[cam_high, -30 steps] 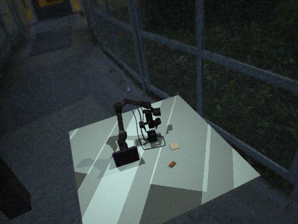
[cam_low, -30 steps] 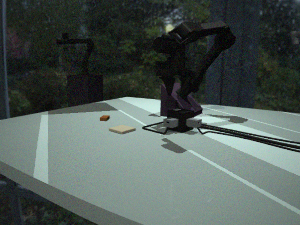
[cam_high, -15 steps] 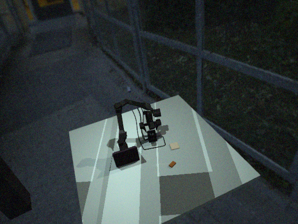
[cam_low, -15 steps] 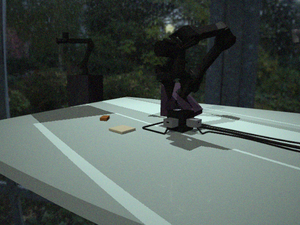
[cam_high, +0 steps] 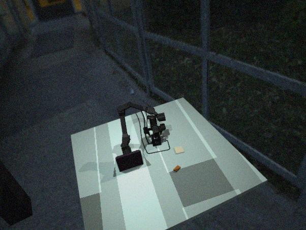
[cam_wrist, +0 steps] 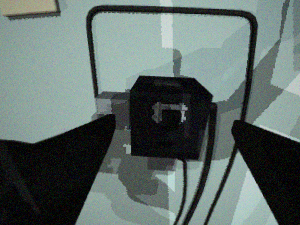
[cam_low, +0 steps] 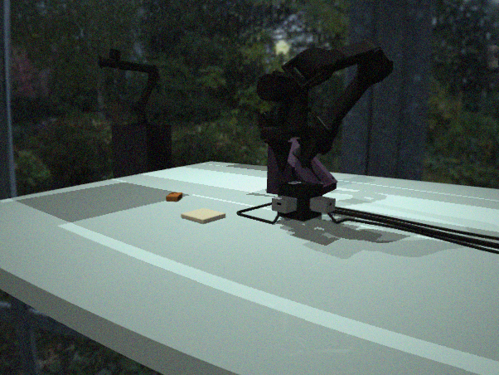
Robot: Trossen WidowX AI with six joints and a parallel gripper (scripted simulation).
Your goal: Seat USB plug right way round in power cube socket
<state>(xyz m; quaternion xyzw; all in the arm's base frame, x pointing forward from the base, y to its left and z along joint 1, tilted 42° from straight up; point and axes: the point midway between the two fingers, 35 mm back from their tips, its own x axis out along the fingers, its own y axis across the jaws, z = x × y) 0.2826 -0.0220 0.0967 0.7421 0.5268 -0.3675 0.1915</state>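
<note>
Right now the USB plug is 2 cm below my gripper tip. From my gripper tip the other things lie so: small orange block 1 cm behind, 34 cm to the right, 10 cm below; then beige pad 12 cm ahead, 18 cm to the right, 10 cm below; then USB socket 1 cm to the left, 4 cm below.
</note>
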